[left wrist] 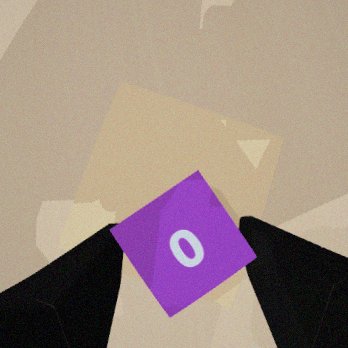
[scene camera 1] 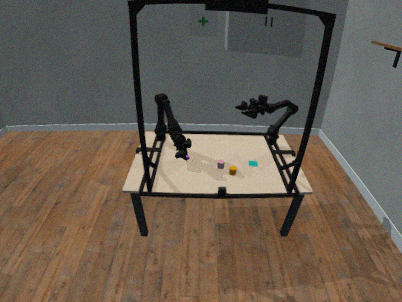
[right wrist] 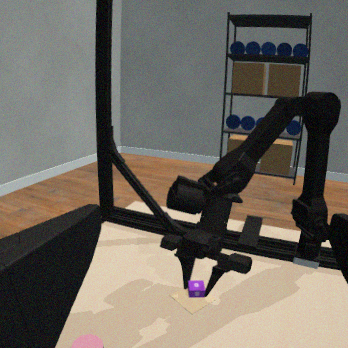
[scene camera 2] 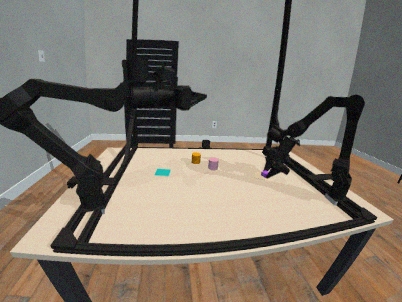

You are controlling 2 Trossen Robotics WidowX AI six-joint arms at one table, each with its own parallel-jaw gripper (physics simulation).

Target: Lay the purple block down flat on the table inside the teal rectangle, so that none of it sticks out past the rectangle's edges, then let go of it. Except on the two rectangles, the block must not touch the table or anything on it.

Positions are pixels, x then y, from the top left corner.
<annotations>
left gripper: grips a purple block [left wrist: 183,243]
right gripper: open, holds nothing
</annotations>
